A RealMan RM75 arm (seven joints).
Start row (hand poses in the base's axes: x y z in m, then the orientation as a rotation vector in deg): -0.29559, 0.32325, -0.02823, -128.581, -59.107, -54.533
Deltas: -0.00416, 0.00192, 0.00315, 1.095, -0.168, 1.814; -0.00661, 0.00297, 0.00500, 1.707, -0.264, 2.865; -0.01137, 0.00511, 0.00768, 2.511, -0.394, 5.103; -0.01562, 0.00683, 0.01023, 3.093, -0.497, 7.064; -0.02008, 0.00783, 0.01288, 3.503, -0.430, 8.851; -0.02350, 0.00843, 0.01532, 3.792, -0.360, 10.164; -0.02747, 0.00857, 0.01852, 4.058, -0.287, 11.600; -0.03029, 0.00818, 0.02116, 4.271, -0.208, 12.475; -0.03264, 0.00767, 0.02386, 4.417, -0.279, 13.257; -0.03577, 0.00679, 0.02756, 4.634, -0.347, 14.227; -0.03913, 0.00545, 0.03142, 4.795, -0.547, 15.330
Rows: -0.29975, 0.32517, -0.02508, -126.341, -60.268, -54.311; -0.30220, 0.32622, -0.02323, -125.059, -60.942, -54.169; -0.30696, 0.32836, -0.02055, -122.739, -62.660, -53.613; -0.31121, 0.33008, -0.01800, -120.793, -64.214, -53.066; -0.31567, 0.33108, -0.01535, -119.146, -65.617, -52.334; -0.31909, 0.33168, -0.01291, -117.943, -66.632, -51.765; -0.32306, 0.33182, -0.00971, -116.658, -67.764, -51.130; -0.32588, 0.33143, -0.00707, -115.841, -68.395, -50.716; -0.32823, 0.33092, -0.00437, -115.105, -69.046, -50.497; -0.33136, 0.33004, -0.00067, -114.166, -69.813, -50.211; -0.33472, 0.32870, 0.00319, -113.125, -70.791, -49.999
